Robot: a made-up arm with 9 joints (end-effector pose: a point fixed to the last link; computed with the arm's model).
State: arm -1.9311 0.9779 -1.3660 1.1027 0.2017 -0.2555 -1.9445 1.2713 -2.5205
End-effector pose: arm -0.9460 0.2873 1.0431 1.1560 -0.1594 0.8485
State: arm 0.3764 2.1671 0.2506 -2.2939 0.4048 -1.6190 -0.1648 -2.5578 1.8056
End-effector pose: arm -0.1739 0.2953 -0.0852 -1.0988 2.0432 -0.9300
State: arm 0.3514 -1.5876 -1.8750 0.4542 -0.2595 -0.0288 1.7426 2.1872 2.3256
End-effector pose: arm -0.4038 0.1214 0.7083 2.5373 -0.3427 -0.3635
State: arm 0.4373 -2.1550 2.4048 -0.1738 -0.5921 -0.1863 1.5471 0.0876 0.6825
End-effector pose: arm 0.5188 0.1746 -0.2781 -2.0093 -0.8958 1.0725
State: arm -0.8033 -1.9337 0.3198 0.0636 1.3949 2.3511 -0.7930 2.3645 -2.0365
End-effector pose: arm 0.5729 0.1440 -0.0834 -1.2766 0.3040 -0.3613
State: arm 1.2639 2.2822 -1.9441 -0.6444 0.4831 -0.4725 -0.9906 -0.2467 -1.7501
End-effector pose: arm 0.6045 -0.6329 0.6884 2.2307 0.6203 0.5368
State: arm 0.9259 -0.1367 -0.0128 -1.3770 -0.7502 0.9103 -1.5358 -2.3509 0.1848
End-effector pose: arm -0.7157 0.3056 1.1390 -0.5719 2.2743 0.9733
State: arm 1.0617 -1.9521 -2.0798 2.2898 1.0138 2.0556 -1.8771 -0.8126 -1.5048
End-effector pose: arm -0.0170 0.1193 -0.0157 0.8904 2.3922 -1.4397
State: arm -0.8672 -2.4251 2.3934 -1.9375 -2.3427 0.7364 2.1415 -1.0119 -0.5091
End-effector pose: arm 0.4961 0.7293 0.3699 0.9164 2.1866 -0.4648
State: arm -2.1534 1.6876 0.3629 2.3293 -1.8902 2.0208 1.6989 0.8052 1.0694
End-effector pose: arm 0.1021 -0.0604 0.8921 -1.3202 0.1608 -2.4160
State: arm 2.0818 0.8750 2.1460 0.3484 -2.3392 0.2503 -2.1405 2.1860 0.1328
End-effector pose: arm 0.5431 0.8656 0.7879 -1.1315 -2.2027 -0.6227
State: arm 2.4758 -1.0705 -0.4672 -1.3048 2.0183 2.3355 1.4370 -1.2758 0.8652
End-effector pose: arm -1.0608 0.1563 0.3364 -0.3919 -0.5310 1.7796
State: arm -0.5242 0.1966 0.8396 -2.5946 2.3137 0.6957 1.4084 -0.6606 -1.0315
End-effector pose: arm 0.6413 -0.0459 0.3780 1.2107 1.6880 -1.9561
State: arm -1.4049 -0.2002 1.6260 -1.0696 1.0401 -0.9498 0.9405 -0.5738 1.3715
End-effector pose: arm 0.8935 -0.4793 0.4471 1.1884 0.9392 -1.4230
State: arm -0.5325 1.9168 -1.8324 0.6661 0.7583 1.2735 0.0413 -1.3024 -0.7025
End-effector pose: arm -0.9212 -0.2095 -0.4410 0.7541 -1.6229 1.6957
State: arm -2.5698 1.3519 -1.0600 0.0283 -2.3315 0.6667 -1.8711 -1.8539 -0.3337
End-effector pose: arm -0.3018 1.3256 0.6917 0.3684 -0.9112 0.3448
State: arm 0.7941 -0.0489 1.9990 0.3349 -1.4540 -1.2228 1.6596 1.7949 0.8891
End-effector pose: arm -0.3405 -0.0542 0.6082 -0.9492 0.1792 2.5134
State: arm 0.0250 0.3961 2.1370 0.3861 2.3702 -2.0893 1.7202 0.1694 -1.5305
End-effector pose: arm 0.1162 -0.3864 1.6713 2.1479 0.7833 0.1665
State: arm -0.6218 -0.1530 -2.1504 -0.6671 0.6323 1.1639 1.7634 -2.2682 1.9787
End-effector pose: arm 0.9212 -0.4828 0.6002 1.2710 1.5312 -1.4777
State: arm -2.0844 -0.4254 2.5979 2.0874 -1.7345 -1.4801 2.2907 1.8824 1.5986
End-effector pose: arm -0.4422 0.2890 0.5424 -0.8058 2.5081 0.8010
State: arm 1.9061 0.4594 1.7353 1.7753 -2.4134 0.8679 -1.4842 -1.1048 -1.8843
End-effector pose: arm 0.3524 0.4215 0.0906 -1.2384 -0.4199 -0.5417
